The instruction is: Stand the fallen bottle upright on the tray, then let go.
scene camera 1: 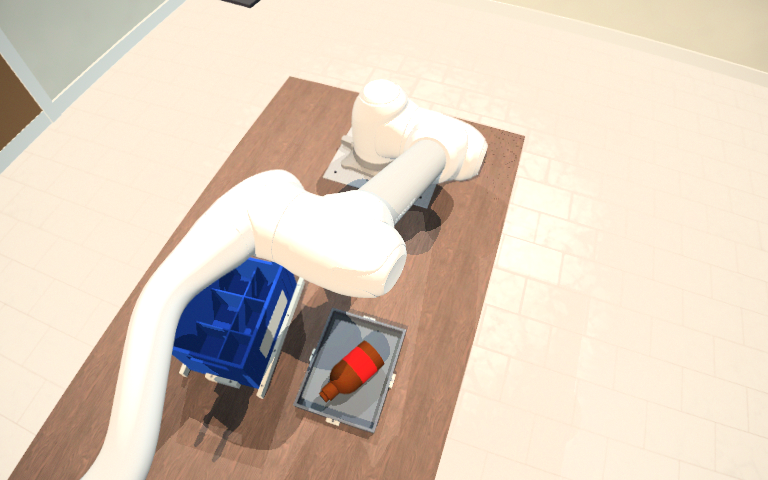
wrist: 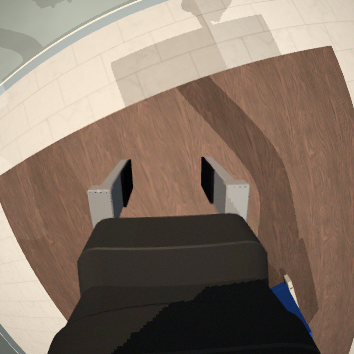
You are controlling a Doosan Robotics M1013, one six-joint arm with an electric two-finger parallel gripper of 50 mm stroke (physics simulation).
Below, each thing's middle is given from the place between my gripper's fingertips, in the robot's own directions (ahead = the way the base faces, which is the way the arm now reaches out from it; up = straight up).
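There is the pale rail [scene camera 1: 286,323], 530 mm behind my hand, 10 mm to the right of it and 240 mm below it. The brown bottle [scene camera 1: 364,361] is a long way behind my hand, and it is also a good way below it and some way to the left of it.
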